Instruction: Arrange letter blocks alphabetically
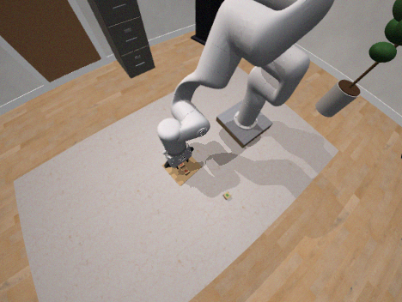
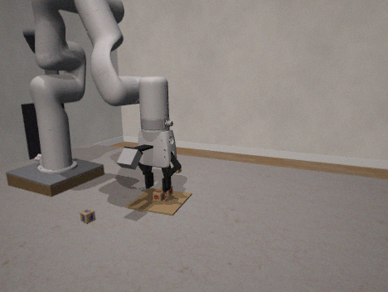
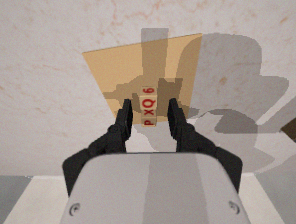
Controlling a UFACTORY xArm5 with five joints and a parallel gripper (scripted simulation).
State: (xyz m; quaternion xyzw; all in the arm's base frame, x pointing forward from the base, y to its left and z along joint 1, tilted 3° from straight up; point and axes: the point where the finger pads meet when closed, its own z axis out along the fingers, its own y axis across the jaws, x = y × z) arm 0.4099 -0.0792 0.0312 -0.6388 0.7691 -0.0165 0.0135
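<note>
Now: the tan mat 5 cm below my hand. Also, from my hand: blue-lettered block 15 cm to the right, 12 cm behind, 4 cm below.
</note>
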